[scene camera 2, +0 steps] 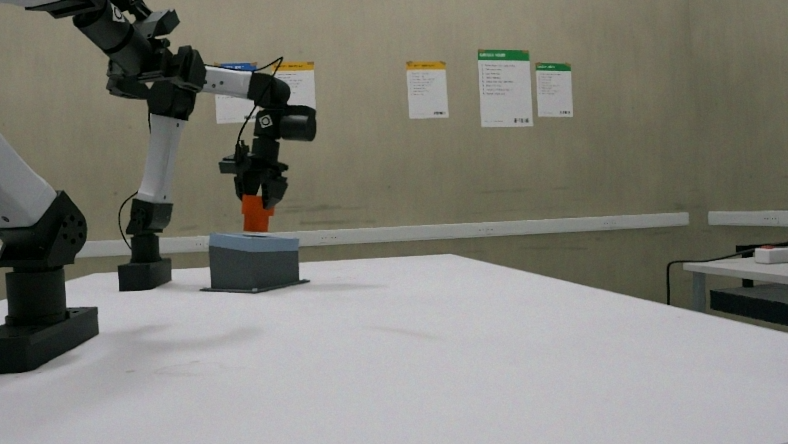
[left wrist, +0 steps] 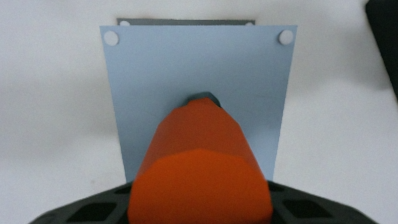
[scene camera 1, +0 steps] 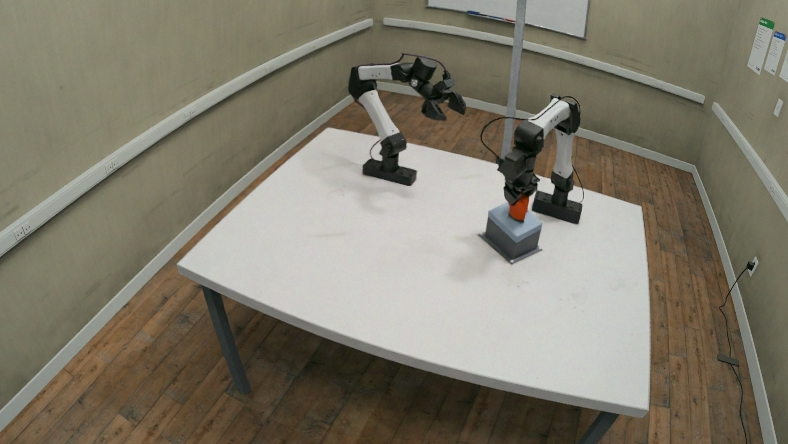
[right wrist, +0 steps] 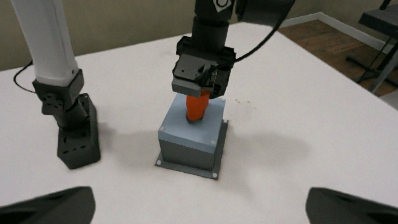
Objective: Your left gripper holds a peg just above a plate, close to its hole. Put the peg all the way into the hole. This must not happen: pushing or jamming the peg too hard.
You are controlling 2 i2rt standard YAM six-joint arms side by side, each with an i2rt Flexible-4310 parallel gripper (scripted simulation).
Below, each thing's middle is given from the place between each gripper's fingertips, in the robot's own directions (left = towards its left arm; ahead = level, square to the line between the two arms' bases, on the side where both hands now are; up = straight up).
Scene:
The light blue plate [scene camera 2: 240,241] lies 1 cm behind my left hand, 1 cm to the left of it and 8 cm below it. Also, from my left hand: orange peg [scene camera 2: 256,219] 2 cm below.
Now: right hand 26 cm to the right of the orange peg, 21 cm above it and 13 cm short of it. The rest, counted from my right hand: light blue plate (27 cm below, 26 cm to the left, 12 cm ahead).

